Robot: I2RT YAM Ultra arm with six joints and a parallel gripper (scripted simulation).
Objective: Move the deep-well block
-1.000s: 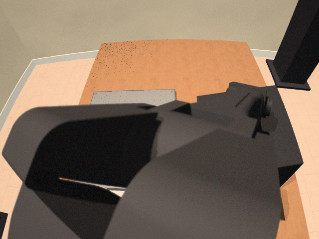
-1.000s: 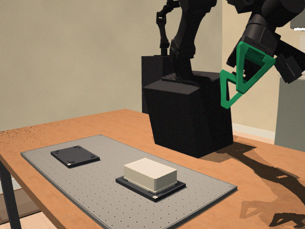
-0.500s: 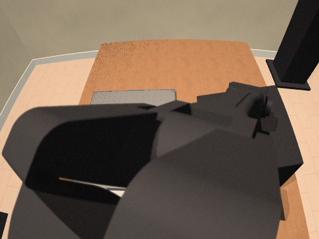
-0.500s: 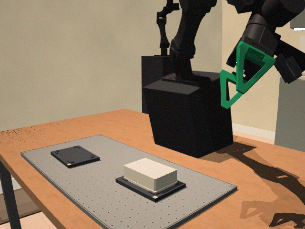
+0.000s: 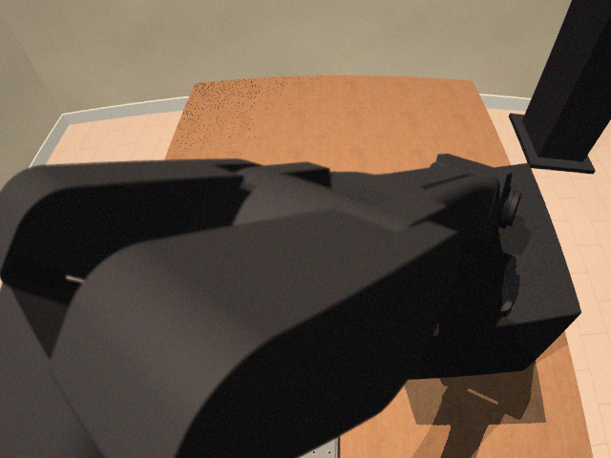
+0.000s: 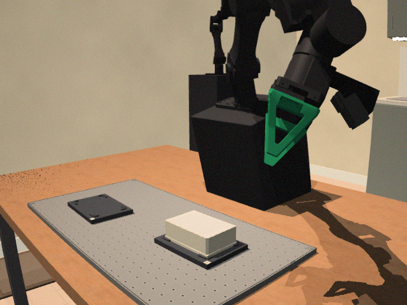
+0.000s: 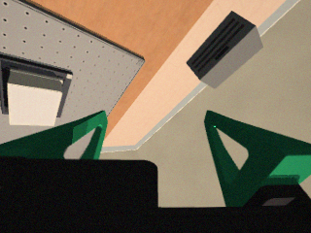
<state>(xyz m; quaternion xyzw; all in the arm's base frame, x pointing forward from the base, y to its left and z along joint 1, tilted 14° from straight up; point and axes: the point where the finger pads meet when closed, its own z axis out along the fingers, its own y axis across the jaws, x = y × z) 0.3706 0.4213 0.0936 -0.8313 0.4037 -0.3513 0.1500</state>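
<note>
Right now the 96-well deep-well block is 60 mm behind my hand, 240 mm to the right of it and 220 mm below it. The rest, counted from my hand: nest N1 (60 mm behind, 240 mm to the right, 240 mm below); nest N2 (20 mm ahead, 570 mm to the right, 240 mm below).
</note>
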